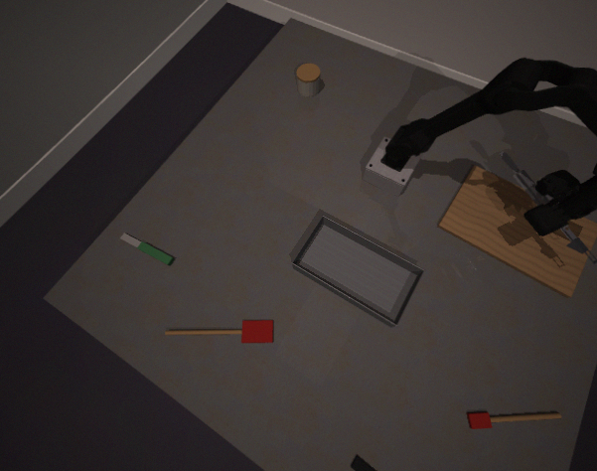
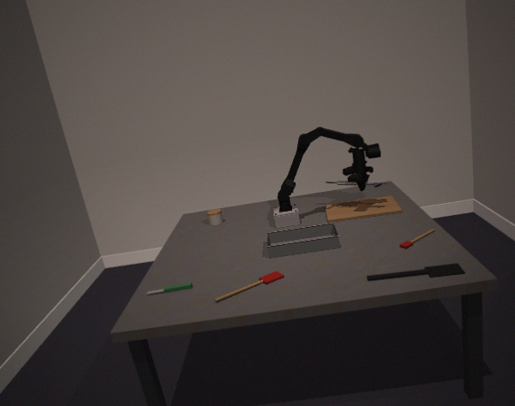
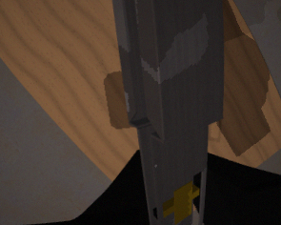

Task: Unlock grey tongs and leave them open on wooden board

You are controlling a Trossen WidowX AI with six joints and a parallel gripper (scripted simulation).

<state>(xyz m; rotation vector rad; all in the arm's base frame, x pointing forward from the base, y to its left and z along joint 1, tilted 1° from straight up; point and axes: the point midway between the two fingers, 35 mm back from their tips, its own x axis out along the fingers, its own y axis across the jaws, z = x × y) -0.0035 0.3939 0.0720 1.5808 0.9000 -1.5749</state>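
Right now the wooden board is 10 cm below my gripper tip, 3 cm behind it and 1 cm to the right of it. The rest, counted from my gripper tip: yellow lock piece (4 cm above); black spatula (71 cm ahead, 11 cm below, 9 cm to the left); roasting tin (34 cm ahead, 32 cm to the right, 8 cm below).
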